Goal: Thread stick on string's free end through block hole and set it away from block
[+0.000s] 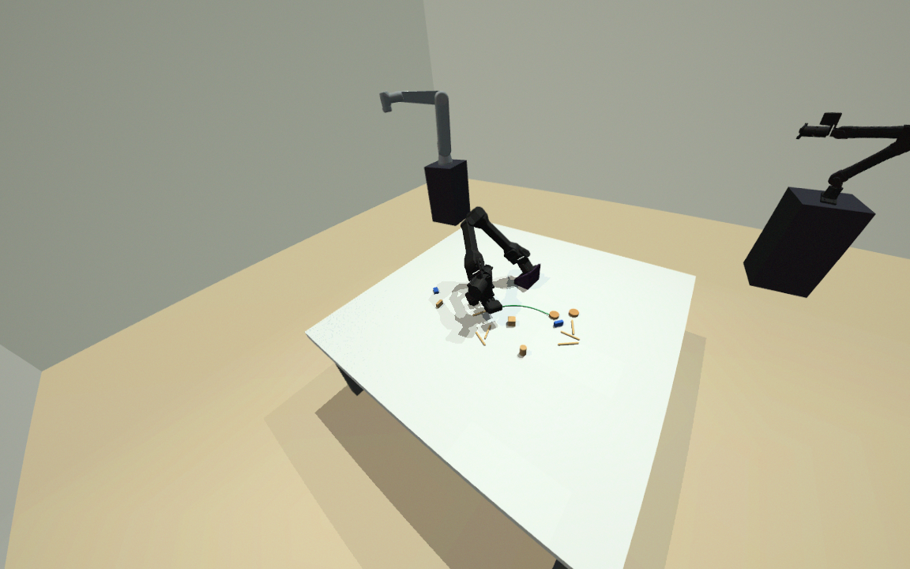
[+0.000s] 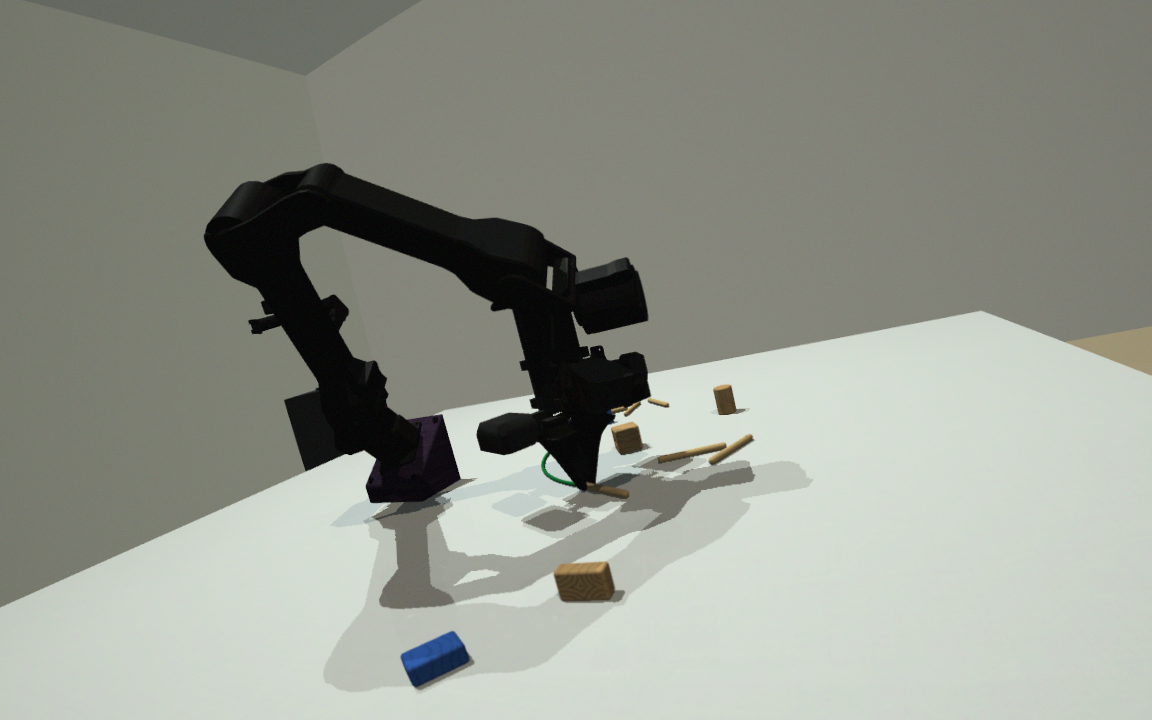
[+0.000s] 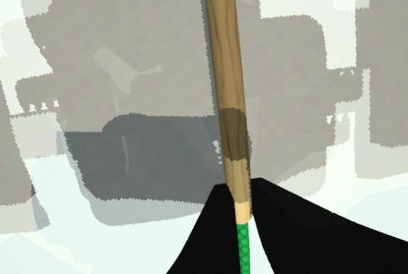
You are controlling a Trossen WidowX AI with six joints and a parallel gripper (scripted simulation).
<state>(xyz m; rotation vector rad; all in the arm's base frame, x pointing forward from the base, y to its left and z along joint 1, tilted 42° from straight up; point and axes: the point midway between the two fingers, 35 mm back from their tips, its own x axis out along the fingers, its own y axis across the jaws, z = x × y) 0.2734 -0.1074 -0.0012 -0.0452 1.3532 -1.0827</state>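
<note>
The small wooden cube lies 13 cm to the left of my gripper tip, 2 cm ahead of it and 1 cm above it. Also, from my gripper tip: wooden cylinder (22 cm to the left, 14 cm ahead, 2 cm above); thin wooden stick (1 cm to the right, 1 cm ahead).
</note>
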